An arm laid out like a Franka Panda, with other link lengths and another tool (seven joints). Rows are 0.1 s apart.
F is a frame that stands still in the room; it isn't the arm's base.
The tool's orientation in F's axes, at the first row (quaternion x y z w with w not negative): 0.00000, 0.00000, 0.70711, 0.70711
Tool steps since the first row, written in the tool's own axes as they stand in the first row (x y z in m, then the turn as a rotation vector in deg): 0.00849, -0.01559, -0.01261, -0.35, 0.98, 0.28; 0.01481, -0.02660, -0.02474, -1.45, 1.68, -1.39; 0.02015, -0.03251, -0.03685, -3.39, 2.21, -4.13; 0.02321, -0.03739, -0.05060, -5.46, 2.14, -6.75; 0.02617, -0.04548, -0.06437, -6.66, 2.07, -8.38
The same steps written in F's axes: 0.01559, 0.00849, -0.01261, -0.98, -0.35, 0.28; 0.02660, 0.01481, -0.02474, -1.68, -1.45, -1.39; 0.03251, 0.02015, -0.03685, -2.21, -3.39, -4.13; 0.03739, 0.02321, -0.05060, -2.14, -5.46, -6.75; 0.04548, 0.02617, -0.06437, -2.07, -6.66, -8.38
